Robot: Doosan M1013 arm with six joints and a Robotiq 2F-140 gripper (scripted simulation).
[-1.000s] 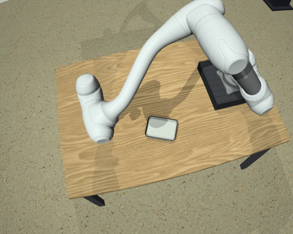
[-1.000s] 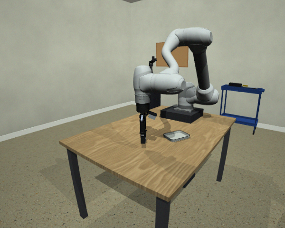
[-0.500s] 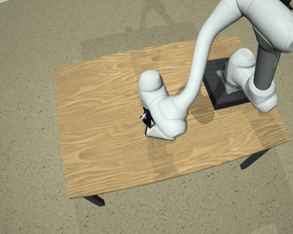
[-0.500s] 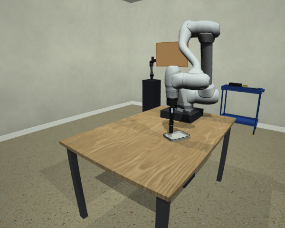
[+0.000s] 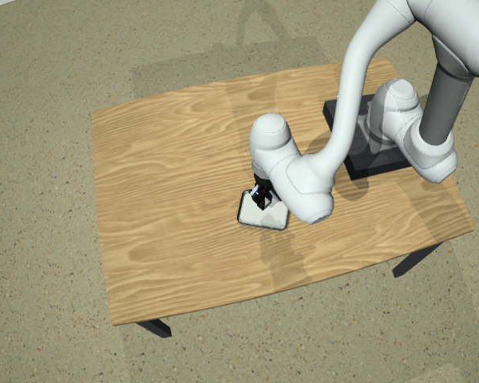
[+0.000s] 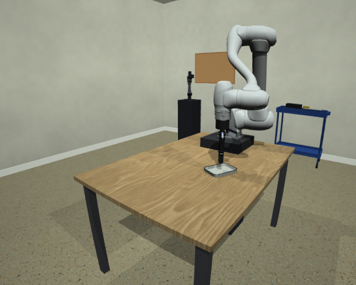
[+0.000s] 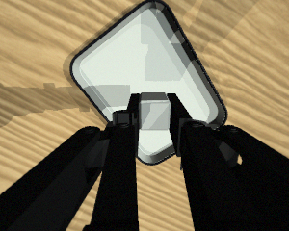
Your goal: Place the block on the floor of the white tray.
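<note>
The white tray lies 80 mm below my hand. Also, from my hand: block: 20 mm below.
</note>
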